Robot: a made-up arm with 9 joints. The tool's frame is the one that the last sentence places.
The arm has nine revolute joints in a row. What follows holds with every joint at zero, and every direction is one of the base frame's. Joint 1 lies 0.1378 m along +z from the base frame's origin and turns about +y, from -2.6 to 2.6 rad. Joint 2 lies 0.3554 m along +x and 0.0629 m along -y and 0.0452 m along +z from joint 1 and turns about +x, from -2.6 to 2.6 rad. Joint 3 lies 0.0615 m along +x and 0.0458 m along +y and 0.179 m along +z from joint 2 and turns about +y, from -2.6 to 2.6 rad. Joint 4 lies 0.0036 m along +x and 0.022 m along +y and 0.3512 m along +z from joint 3 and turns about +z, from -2.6 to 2.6 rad. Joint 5 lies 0.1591 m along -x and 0.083 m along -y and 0.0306 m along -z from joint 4 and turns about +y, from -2.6 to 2.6 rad. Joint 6 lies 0.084 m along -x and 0.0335 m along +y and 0.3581 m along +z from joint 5 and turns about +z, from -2.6 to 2.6 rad. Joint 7 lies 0.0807 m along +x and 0.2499 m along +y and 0.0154 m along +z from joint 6 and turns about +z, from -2.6 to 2.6 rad. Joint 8 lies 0.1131 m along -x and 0.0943 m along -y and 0.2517 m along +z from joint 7 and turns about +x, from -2.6 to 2.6 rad. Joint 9 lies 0.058 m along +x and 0.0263 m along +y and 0.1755 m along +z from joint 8 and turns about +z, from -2.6 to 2.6 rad. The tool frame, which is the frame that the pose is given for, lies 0.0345 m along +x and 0.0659 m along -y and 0.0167 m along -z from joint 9; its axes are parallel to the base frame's.
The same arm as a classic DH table. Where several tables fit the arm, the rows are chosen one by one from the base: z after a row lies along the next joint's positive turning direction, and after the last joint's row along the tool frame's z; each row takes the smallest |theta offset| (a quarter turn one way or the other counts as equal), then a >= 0, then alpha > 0; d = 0 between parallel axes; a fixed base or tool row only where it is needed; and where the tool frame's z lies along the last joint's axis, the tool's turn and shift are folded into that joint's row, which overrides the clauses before.
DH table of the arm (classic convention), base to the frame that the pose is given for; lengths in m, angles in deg. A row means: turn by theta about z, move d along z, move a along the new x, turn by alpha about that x. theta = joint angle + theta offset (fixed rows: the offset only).
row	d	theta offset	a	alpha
base (fixed)	0.1378	0	0	-90
joint 1	-0.0629	-90	0.0452	-90
joint 2	0.4169	0	0.179	90
joint 3	0.0678	90	0.0036	90
joint 4	0.3206	0	-0.1591	-90
joint 5	-0.0495	0	-0.084	90
joint 6	0	72.1	0.2626	0
joint 7	0.6252	17.9	-0.0943	90
joint 8	-0.0551	0	0.0263	-90
joint 9	0	27.63	-0.0744	0
tool (fixed)	0.1588	-117.63	0	0
Joint limits (deg, base to tool): -148.97..148.97 -148.97..148.97 -148.97..148.97 -148.97..148.97 -148.97..148.97 -148.97..148.97 -148.97..148.97 -148.97..148.97 -148.97..148.97

